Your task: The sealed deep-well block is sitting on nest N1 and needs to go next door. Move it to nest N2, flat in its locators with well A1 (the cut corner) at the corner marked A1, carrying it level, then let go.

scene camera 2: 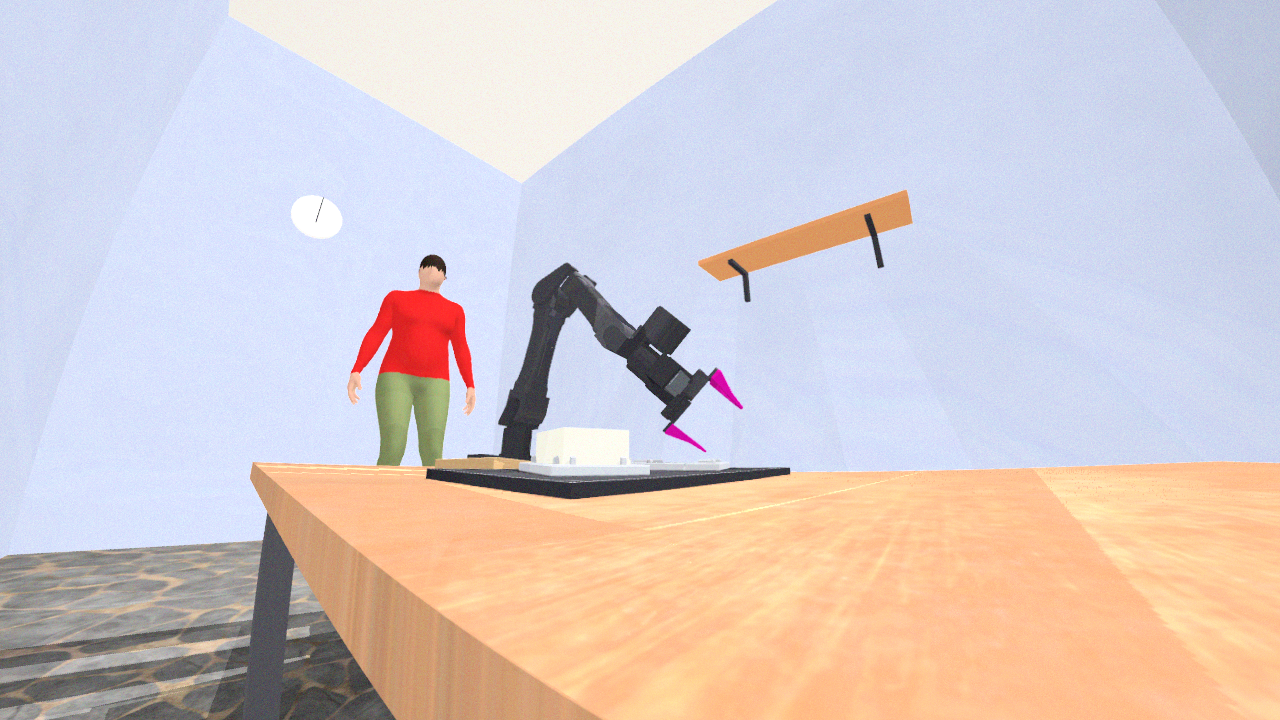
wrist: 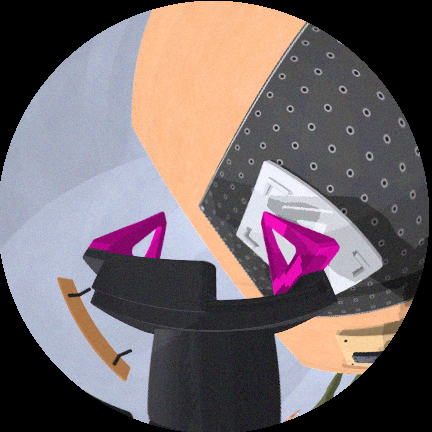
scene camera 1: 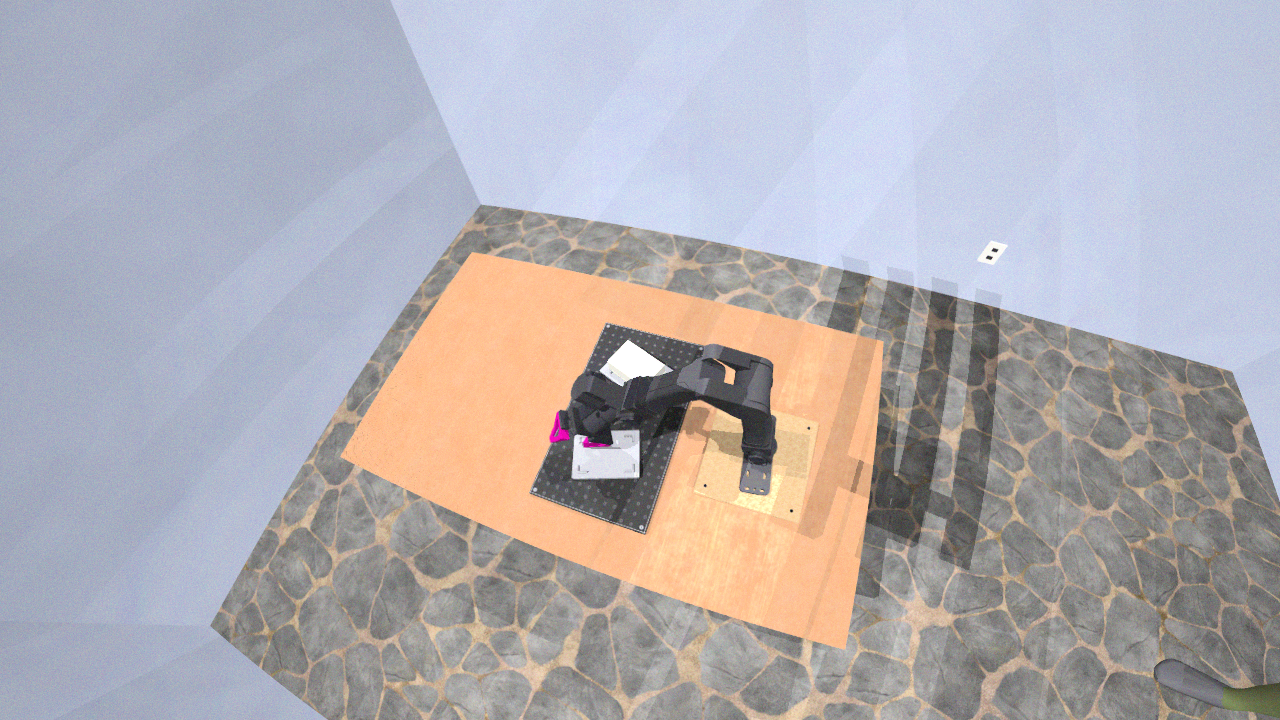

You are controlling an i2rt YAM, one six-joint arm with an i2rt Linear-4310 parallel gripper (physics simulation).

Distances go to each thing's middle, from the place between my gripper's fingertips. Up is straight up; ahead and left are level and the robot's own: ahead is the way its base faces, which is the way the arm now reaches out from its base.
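With respect to the white nest plate (scene camera 1: 621,460), my hand is 60 mm above it, 80 mm past it and 10 mm to the left of it. Going by their middles, that plate is the nearest to my hand of the things named here. There is also a white block (scene camera 2: 590,446), and counted from my hand it sits 240 mm to the right, 110 mm behind and 30 mm below.
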